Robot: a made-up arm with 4 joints. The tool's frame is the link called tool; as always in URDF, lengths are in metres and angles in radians. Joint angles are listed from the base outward.
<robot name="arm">
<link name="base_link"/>
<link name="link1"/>
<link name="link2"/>
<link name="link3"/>
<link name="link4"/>
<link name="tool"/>
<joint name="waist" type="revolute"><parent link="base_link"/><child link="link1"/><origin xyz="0 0 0.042" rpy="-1.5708 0 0"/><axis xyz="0 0 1"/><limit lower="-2.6" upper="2.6"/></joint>
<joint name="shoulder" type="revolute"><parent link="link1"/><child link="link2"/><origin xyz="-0.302 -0.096 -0.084" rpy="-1.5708 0 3.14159"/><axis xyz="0 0 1"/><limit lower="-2.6" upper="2.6"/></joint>
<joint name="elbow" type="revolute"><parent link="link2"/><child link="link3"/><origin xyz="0.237 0.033 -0.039" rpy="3.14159 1.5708 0"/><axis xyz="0 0 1"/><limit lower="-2.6" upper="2.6"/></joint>
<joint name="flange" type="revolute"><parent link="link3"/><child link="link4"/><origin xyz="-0.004 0.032 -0.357" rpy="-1.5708 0 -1.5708"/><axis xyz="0 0 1"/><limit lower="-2.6" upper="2.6"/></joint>
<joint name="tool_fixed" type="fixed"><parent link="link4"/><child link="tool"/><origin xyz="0.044 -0.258 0.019" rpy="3.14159 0 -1.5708"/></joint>
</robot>
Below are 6 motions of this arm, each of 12 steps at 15 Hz.
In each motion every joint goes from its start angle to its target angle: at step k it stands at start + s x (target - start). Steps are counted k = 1, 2, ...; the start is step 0. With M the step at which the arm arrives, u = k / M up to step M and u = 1 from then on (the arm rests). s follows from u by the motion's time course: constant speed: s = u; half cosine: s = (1 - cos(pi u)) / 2; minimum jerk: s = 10 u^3 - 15 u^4 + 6 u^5.
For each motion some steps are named. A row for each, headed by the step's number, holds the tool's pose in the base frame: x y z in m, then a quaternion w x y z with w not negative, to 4 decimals.
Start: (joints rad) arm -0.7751 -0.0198 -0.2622 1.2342
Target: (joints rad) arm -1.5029 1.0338 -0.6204 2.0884
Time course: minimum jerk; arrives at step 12
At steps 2, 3, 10, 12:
2: -0.6704 -0.3496 -0.4997 0.7086 0.1243 -0.3890 -0.5754
3: -0.6436 -0.3902 -0.5243 0.6950 0.1326 -0.4209 -0.5677
10: -0.1962 -0.8175 -0.4977 0.4073 0.3156 -0.7750 -0.3660
12: -0.1799 -0.8292 -0.4827 0.3929 0.3250 -0.7848 -0.3522

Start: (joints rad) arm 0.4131 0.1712 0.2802 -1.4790
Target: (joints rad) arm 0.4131 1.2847 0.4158 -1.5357
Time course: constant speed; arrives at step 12
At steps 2, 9, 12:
2: -0.7573 -0.0401 0.5135 0.6007 0.2862 0.0433 0.7452
9: -0.6648 -0.4099 0.4974 0.3002 0.3716 0.0135 0.8784
12: -0.5604 -0.5362 0.4620 0.1584 0.3985 0.0068 0.9033

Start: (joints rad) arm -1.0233 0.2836 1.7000 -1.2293
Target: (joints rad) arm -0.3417 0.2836 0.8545 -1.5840
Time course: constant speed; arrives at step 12
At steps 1, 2, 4, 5, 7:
1: -0.6888 -0.2485 -0.3898 0.2772 0.3470 -0.5304 0.7221
2: -0.7217 -0.2325 -0.3576 0.3028 0.3324 -0.5249 0.7227
4: -0.7801 -0.1997 -0.2898 0.3515 0.3031 -0.5061 0.7269
5: -0.8055 -0.1831 -0.2547 0.3743 0.2886 -0.4930 0.7304
7: -0.8491 -0.1502 -0.1829 0.4160 0.2607 -0.4596 0.7401

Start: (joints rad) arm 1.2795 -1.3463 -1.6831 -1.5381
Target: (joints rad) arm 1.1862 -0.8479 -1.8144 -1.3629
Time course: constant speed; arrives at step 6
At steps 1, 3, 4, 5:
1: -0.3796 0.3990 0.4944 0.0898 -0.0640 0.9830 0.1468
3: -0.4139 0.3335 0.5601 0.0912 -0.1180 0.9636 0.2218
4: -0.4303 0.2961 0.5871 0.0933 -0.1464 0.9504 0.2581
5: -0.4459 0.2560 0.6101 0.0964 -0.1757 0.9347 0.2934

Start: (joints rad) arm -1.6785 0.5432 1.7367 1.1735
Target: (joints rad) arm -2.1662 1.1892 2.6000 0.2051
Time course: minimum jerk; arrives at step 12
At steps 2, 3, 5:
2: 0.2500 -0.3452 -0.6918 0.8391 0.4709 -0.0712 0.2629
3: 0.2627 -0.3464 -0.6657 0.8352 0.4489 -0.0696 0.3100
5: 0.2856 -0.3522 -0.5778 0.8046 0.3713 -0.0498 0.4607

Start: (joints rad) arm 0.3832 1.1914 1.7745 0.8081
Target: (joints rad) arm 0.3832 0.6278 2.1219 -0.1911
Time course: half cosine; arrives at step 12
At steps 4, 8, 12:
4: -0.5095 -0.4188 0.1668 0.4587 0.5738 0.6775 0.0369
8: -0.4865 -0.3251 0.2807 0.4186 0.7996 0.4296 0.0310
12: -0.4715 -0.3116 0.3367 0.4035 0.8735 0.2709 0.0285

